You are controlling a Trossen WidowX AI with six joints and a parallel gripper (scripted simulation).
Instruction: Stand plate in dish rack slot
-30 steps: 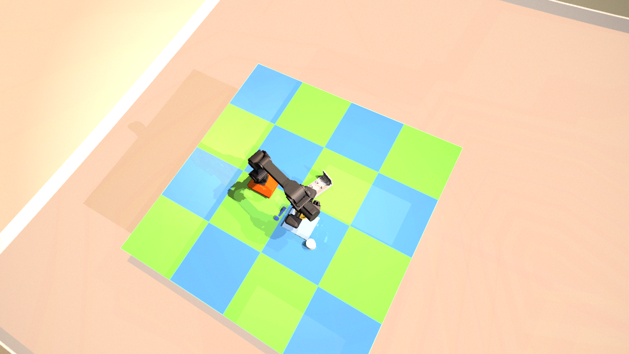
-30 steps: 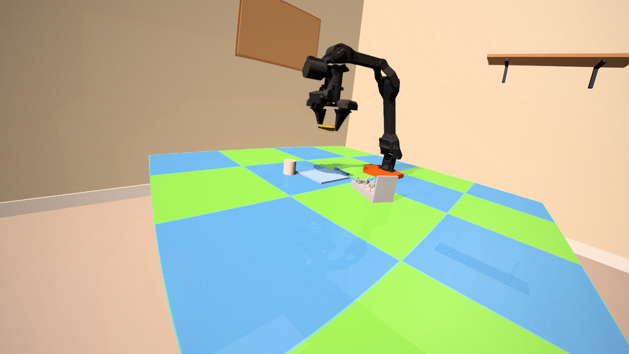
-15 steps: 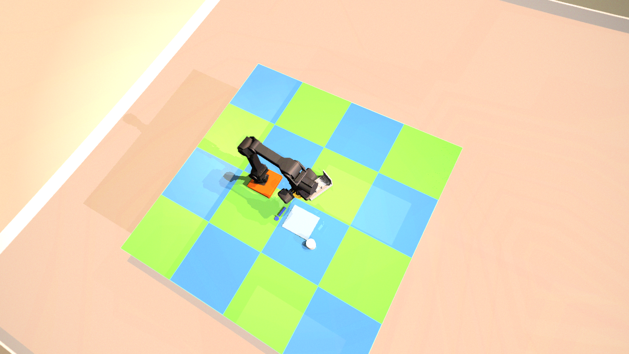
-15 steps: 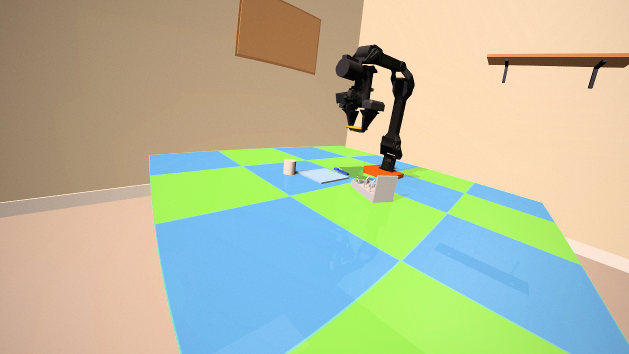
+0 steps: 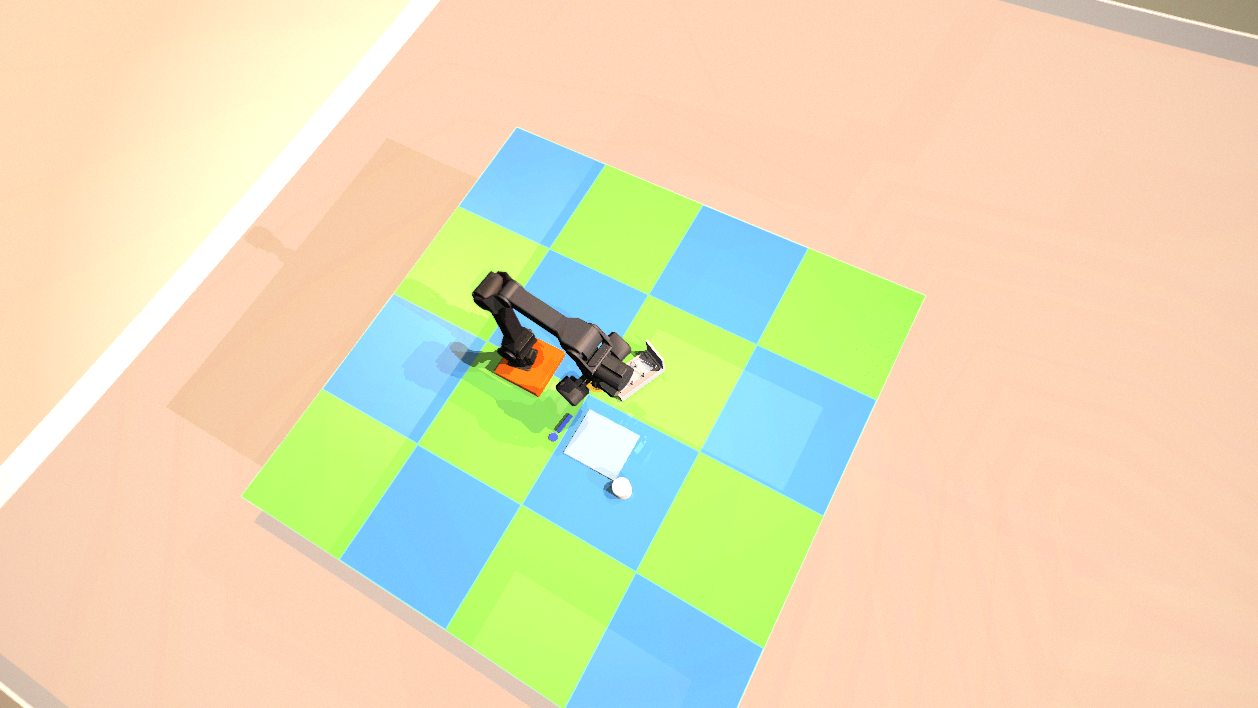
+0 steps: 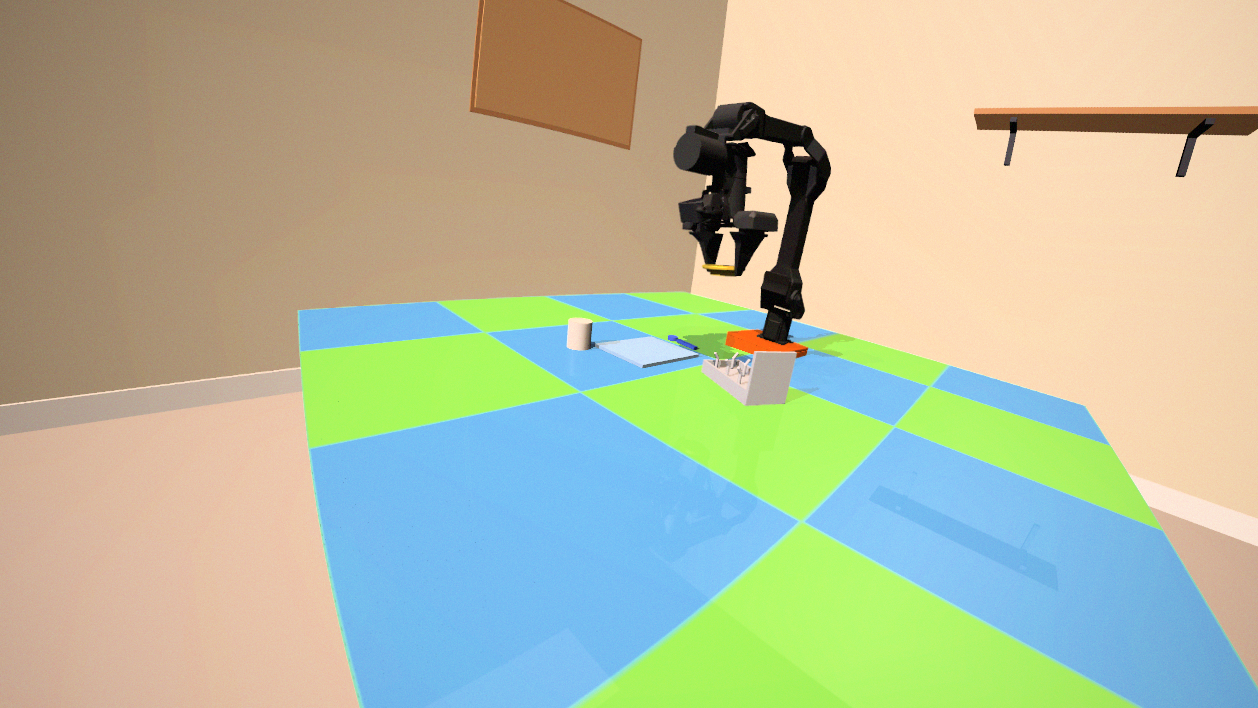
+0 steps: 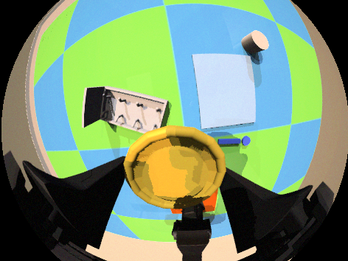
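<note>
My gripper tip is now 140 mm above the grey dish rack, 80 mm to the right of it and 50 mm short of it. The rest, counted from my gripper tip: blue spoon: 160 mm below, 110 mm to the right, 90 mm behind; then yellow plate: 10 mm above; then white cup: 210 mm to the right, 140 mm below, 120 mm ahead.
</note>
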